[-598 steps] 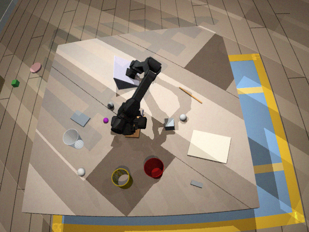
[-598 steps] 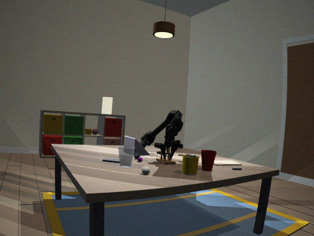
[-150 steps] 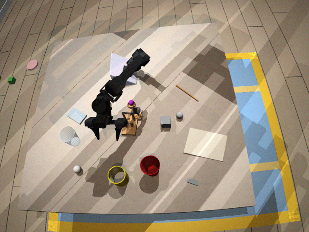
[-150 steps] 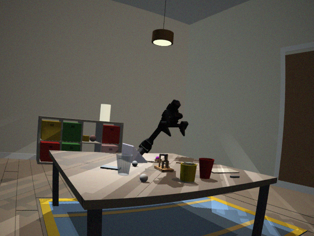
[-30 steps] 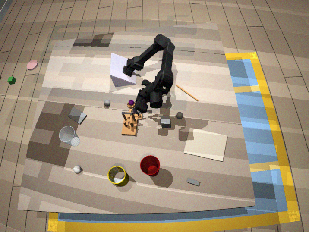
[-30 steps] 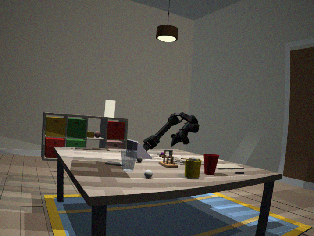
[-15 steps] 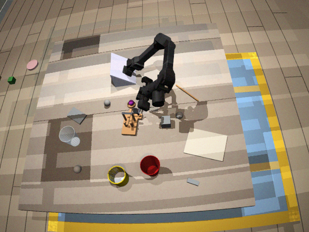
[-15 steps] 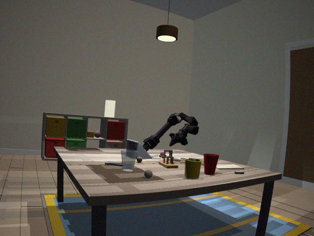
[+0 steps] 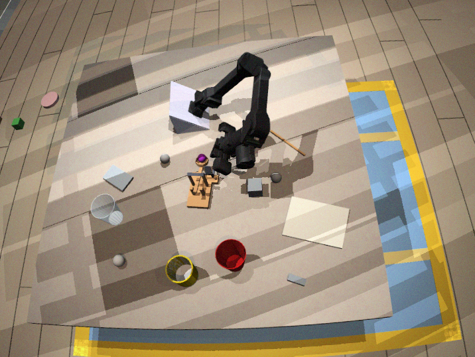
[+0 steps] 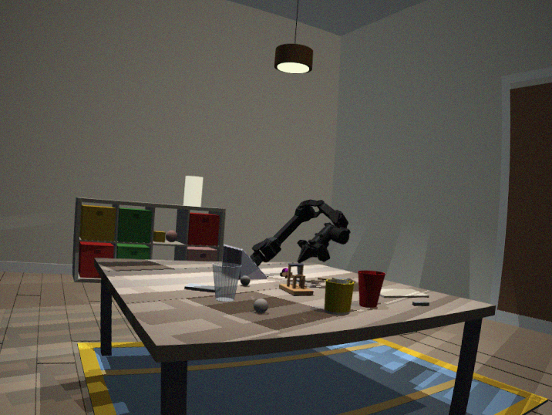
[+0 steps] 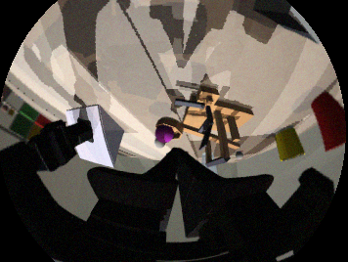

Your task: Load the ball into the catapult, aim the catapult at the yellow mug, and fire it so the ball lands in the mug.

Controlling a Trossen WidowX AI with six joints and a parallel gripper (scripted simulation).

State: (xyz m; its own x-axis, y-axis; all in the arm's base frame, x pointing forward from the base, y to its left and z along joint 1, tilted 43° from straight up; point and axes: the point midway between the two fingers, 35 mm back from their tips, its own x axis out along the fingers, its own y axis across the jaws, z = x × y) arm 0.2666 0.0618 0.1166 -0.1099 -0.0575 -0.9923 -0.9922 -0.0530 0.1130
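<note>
Right now the purple ball is 2 cm behind my gripper tip, 4 cm to the right of it and 4 cm below it. The rest, counted from my gripper tip: wooden catapult 5 cm ahead, 3 cm to the right, 5 cm below; then stick 12 cm behind, 27 cm to the left, 10 cm below; then grey cube 8 cm ahead, 16 cm to the left, 8 cm below.
</note>
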